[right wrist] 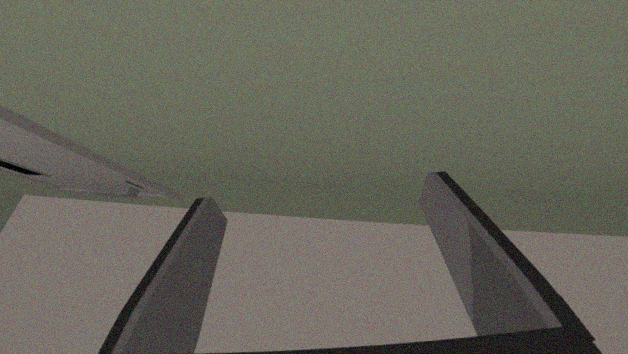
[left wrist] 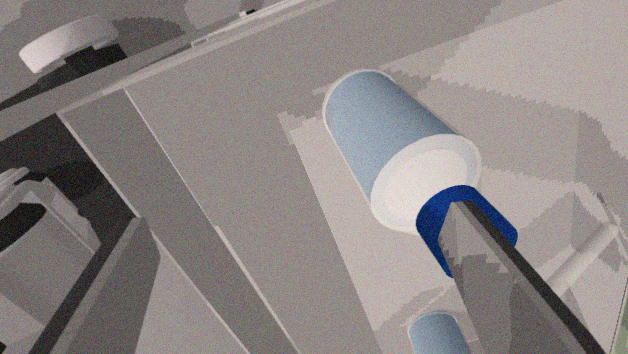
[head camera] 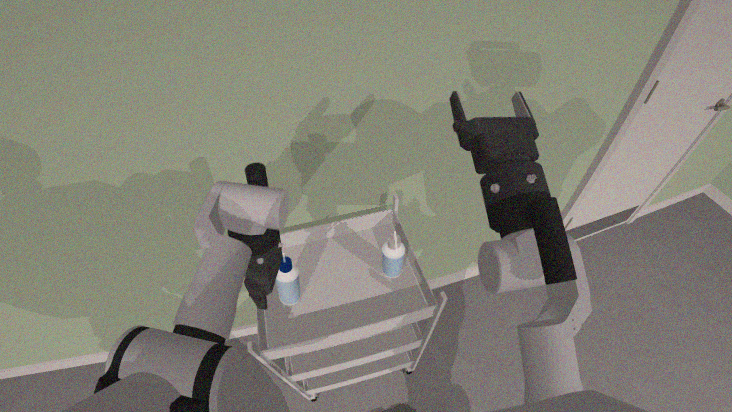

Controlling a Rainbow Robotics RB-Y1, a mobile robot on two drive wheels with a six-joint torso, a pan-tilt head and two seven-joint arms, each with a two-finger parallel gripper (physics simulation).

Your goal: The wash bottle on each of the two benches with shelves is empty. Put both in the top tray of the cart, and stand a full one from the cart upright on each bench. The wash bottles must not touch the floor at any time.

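Frame: origin at the robot's base, x ahead, y left, z up, level; centimetres.
Seen in the pictures: left gripper, fingertip midpoint: (left wrist: 303, 229) (head camera: 269, 285); right gripper, fingertip midpoint: (right wrist: 318, 198) (head camera: 485, 94).
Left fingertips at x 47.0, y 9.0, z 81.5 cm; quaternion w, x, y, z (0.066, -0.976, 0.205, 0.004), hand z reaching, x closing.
A point is followed by its place in that frame.
A wash bottle with a blue cap (head camera: 288, 286) {x 49.1, y 5.6, z 75.5 cm} (left wrist: 385, 120) {x 51.6, y 8.5, z 74.7 cm} stands upright near the left side of the top tray of the cart (head camera: 353, 332) {x 34.5, y -6.2, z 71.4 cm} (left wrist: 240, 150) {x 41.2, y 7.2, z 66.3 cm}. A second wash bottle with a pale cap (head camera: 392, 262) {x 47.5, y -21.1, z 74.6 cm} (left wrist: 437, 334) {x 50.4, y -19.5, z 69.4 cm} stands upright near the tray's right side. My left gripper (head camera: 261, 306) (left wrist: 303, 229) {x 47.1, y 9.0, z 81.5 cm} is open and points down at the cart's left edge, beside the blue-capped bottle. In the left wrist view one finger covers part of the blue cap; nothing is between the fingers. My right gripper (head camera: 486, 93) {x 44.4, y -34.0, z 119.7 cm} (right wrist: 318, 198) {x 44.4, y -34.0, z 119.7 cm} is open and empty, raised right of the cart. The benches do not show.
A green wall (head camera: 153, 76) {x 73.6, y 19.5, z 122.1 cm} (right wrist: 300, 75) {x 69.3, y -42.3, z 134.0 cm} stands behind the cart. A pale door (head camera: 655, 127) {x 59.8, y -151.9, z 83.9 cm} with a handle (head camera: 720, 104) {x 55.4, y -197.8, z 92.5 cm} is at the right. The cart's lower shelves (head camera: 358, 359) {x 34.5, y -6.2, z 46.4 cm} show below the top tray. Grey floor (head camera: 640, 307) {x 8.7, y -159.2, z 0.0 cm} lies right of my right arm.
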